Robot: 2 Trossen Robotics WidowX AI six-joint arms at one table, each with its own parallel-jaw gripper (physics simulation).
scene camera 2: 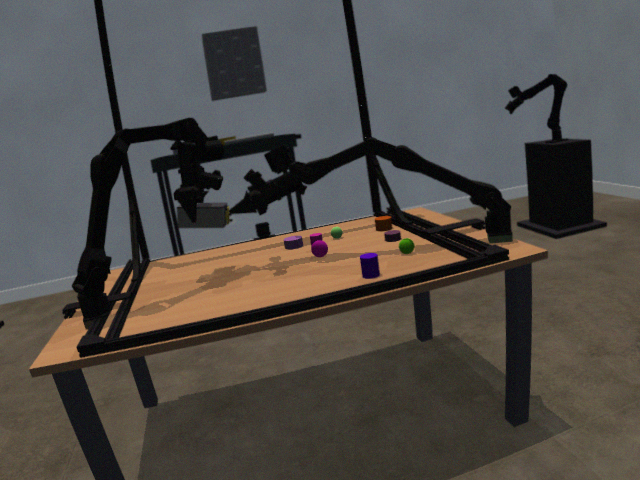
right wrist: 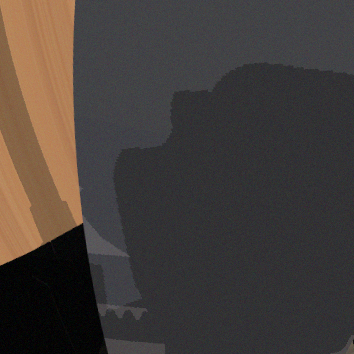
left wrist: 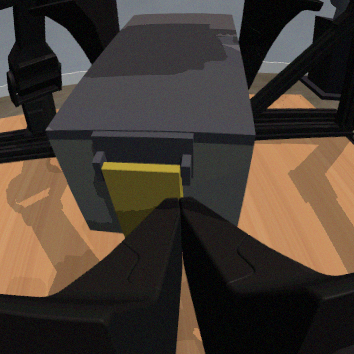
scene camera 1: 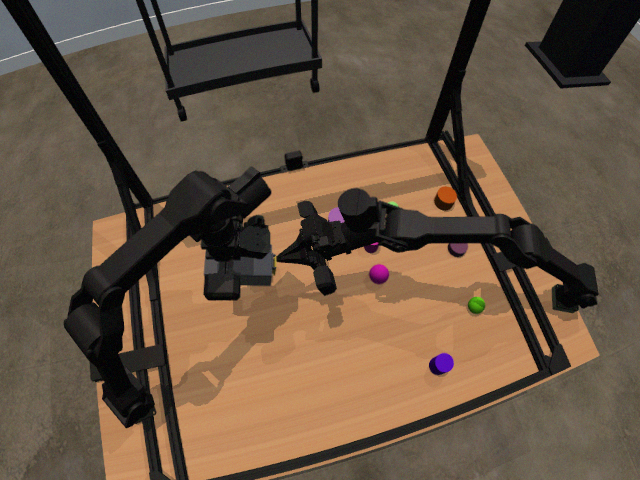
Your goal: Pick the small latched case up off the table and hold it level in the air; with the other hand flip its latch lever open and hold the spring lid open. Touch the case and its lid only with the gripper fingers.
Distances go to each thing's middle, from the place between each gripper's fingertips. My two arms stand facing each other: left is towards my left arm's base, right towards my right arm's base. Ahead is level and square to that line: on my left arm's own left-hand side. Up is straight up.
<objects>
My right hand is 20 mm to the right of the grey latched case (scene camera 1: 254, 272) and 10 mm below it. From my right hand the other things lie so: yellow latch lever (left wrist: 135, 189) 20 mm ahead, 90 mm to the left.
My left hand is 1 cm short of the yellow latch lever, 1 cm to the left of it and 1 cm above it. Also, from my left hand: grey latched case (7 cm to the right, 1 cm above).
</objects>
